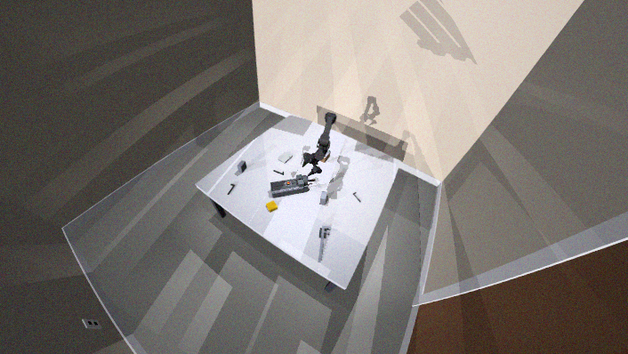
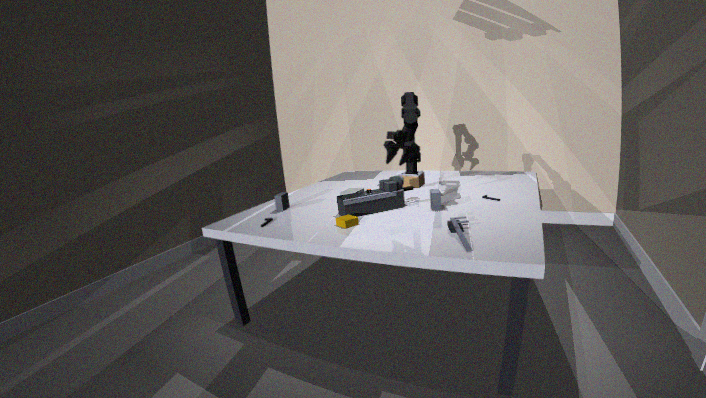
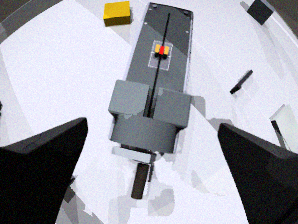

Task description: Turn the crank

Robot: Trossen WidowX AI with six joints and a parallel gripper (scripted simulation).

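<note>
My gripper tip is now 40 mm past the dark crank handle, 50 mm to the right of it and 110 mm above it. Round my gripper tip: yellow block: 260 mm ahead, 130 mm to the right, 160 mm below; red pointer: 80 mm ahead, 90 mm to the right, 90 mm below.
</note>
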